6 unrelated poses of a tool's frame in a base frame.
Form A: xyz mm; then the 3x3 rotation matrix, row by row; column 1 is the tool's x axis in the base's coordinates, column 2 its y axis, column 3 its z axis. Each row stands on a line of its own.
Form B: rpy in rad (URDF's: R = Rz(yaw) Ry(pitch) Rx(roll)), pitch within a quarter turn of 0, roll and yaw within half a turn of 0; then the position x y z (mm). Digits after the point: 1 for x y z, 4 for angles.
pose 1, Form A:
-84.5, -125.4, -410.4
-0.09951, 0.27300, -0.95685
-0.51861, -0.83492, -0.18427
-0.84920, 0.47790, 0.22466
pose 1, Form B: 1.1314, 1.0145, -1.7604, -84.5, -125.4, -410.4
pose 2, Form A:
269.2, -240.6, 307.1
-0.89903, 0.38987, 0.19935
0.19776, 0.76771, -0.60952
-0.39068, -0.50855, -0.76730
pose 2, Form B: -2.5563, 0.4014, 2.9251, 269.2, -240.6, 307.1
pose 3, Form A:
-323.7, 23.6, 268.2
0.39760, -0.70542, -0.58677
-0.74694, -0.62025, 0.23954
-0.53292, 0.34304, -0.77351
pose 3, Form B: 2.7242, 0.5620, -1.0816, -323.7, 23.6, 268.2
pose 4, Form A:
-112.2, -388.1, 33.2
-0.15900, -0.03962, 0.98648
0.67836, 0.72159, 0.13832
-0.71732, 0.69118, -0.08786
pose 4, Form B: 1.6972, 0.7999, 1.8010, -112.2, -388.1, 33.2
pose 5, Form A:
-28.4, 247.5, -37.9
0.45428, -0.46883, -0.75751
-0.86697, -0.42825, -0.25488
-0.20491, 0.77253, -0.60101
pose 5, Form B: 2.2320, 0.2064, -1.0881, -28.4, 247.5, -37.9
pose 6, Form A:
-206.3, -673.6, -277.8
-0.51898, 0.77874, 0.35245
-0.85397, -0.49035, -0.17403
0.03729, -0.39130, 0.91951
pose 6, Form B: -0.4023, -0.0373, -2.1169, -206.3, -673.6, -277.8
